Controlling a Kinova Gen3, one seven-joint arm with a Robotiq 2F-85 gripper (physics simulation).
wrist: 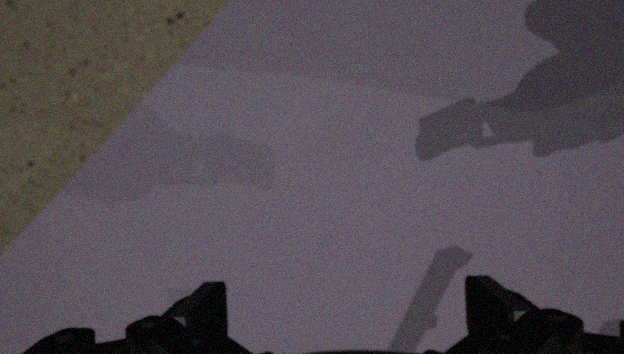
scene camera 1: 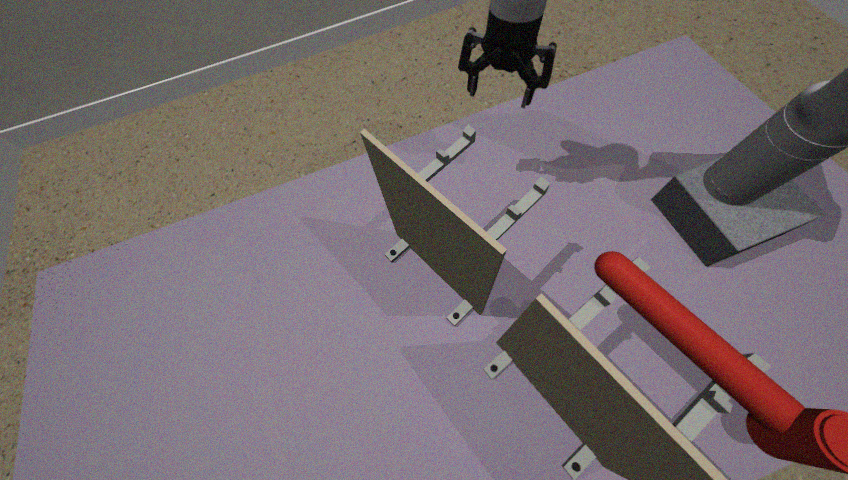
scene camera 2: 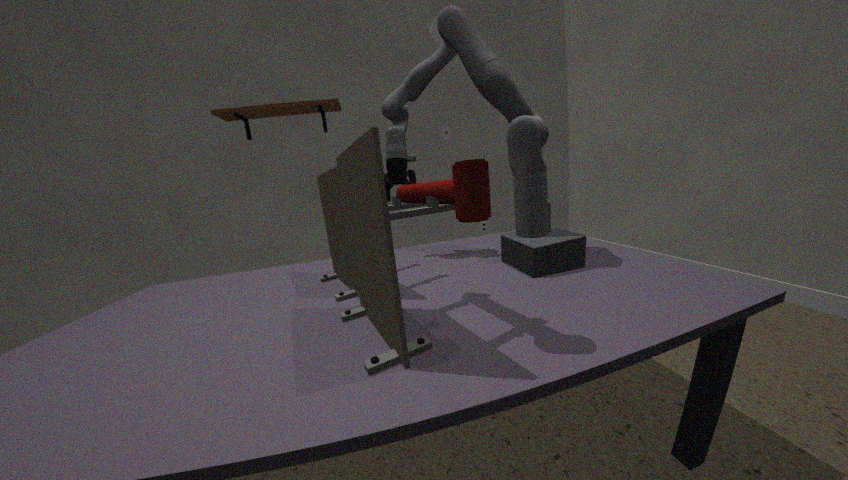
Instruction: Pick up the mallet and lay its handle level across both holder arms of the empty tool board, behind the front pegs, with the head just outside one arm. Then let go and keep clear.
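Pixels of known places: gripper, between the fingertips: (wrist: 344,305) (scene camera 1: 498,99); arm's base, origin of its link: (scene camera 1: 731,183) (scene camera 2: 531,233).
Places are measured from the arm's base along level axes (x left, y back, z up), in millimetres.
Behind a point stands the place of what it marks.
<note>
The red mallet's handle (scene camera 1: 696,330) @(x 148, y -363, z 178 mm) (scene camera 2: 434,189) @(x 209, y -366, z 164 mm) lies level across both holder arms of the nearer tool board (scene camera 1: 595,392) @(x 153, y -495, z 174 mm) (scene camera 2: 363,231) @(x 181, y -489, z 108 mm). Its head (scene camera 1: 830,440) @(x 265, y -348, z 200 mm) (scene camera 2: 471,190) @(x 297, y -344, z 160 mm) is outside the arm nearest the cameras. The empty tool board (scene camera 1: 437,226) @(x -109, y -550, z 157 mm) (scene camera 2: 327,220) @(x -202, y -580, z 100 mm) stands beyond it, with bare holder arms (scene camera 1: 455,146) @(x -240, y -451, z 127 mm) (scene camera 1: 502,224) @(x -79, y -459, z 127 mm), each with an end peg and a second peg. My gripper (scene camera 1: 498,99) @(x -295, y -336, z 126 mm) (scene camera 2: 399,187) @(x -295, y -336, z 126 mm) (wrist: 344,305) @(x -295, y -336, z 126 mm) is open and empty, in the air past the empty board's arm ends, away from the mallet. In scene camera 2 the mallet and nearer board partly hide it.
Both boards stand upright on feet on the lilac table (scene camera 1: 208,333) @(x -227, y -1025, z -90 mm) (scene camera 2: 196,368) @(x 158, y -816, z -90 mm). The arm's base block (scene camera 1: 767,214) @(x 76, y 5, z -2 mm) (scene camera 2: 544,252) @(x 109, y -51, z -24 mm) stands on the holder-arm side. A wooden shelf (scene camera 2: 279,109) is on the wall. The wrist view shows tabletop, shadows and the table's edge beside the floor (wrist: 65,75).
</note>
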